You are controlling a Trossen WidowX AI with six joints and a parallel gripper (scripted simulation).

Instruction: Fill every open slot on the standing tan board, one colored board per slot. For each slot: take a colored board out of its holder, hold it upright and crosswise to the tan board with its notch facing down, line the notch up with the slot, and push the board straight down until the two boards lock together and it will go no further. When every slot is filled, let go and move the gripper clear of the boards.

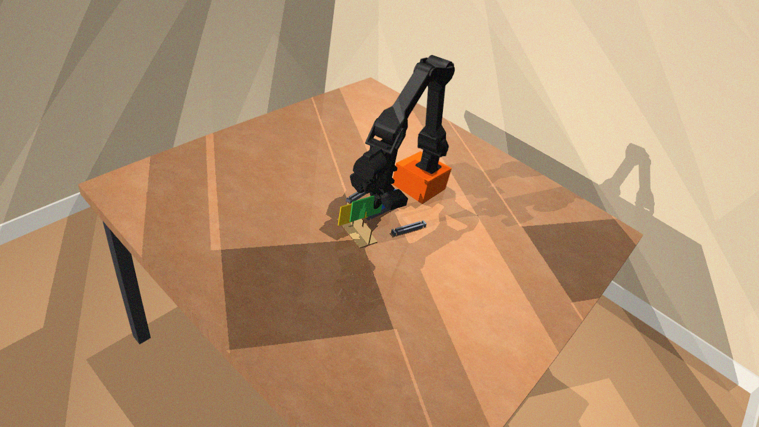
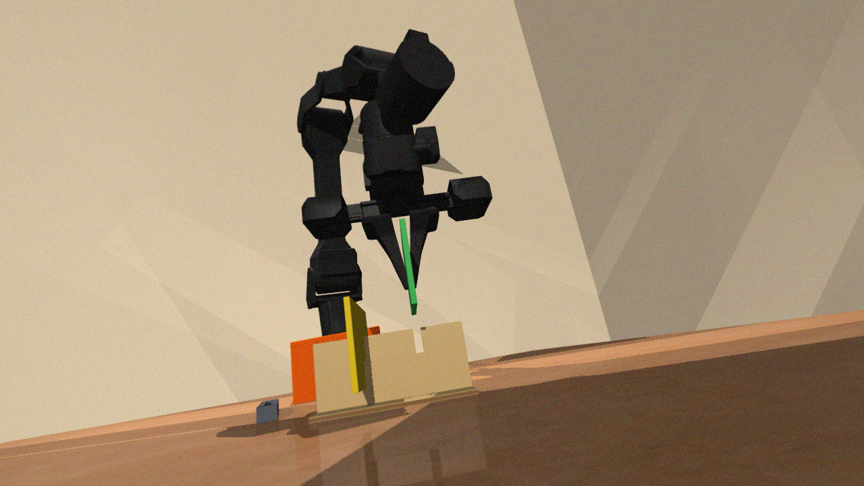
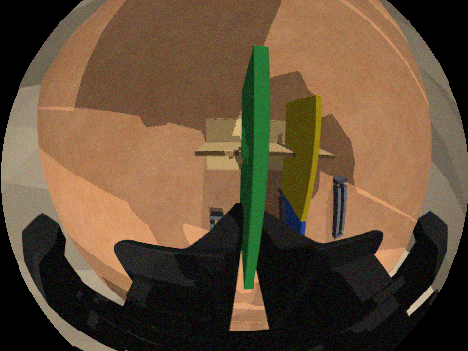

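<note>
Now: gripper tip 30 mm short of the green board and 10 mm to the left of it. Also, from my gripper tip: tan board: 80 mm below, 30 mm to the right, 20 mm ahead; then blue board: 100 mm behind, 70 mm below, 40 mm to the right; then yellow board: 60 mm to the right, 50 mm below, 10 mm ahead.
</note>
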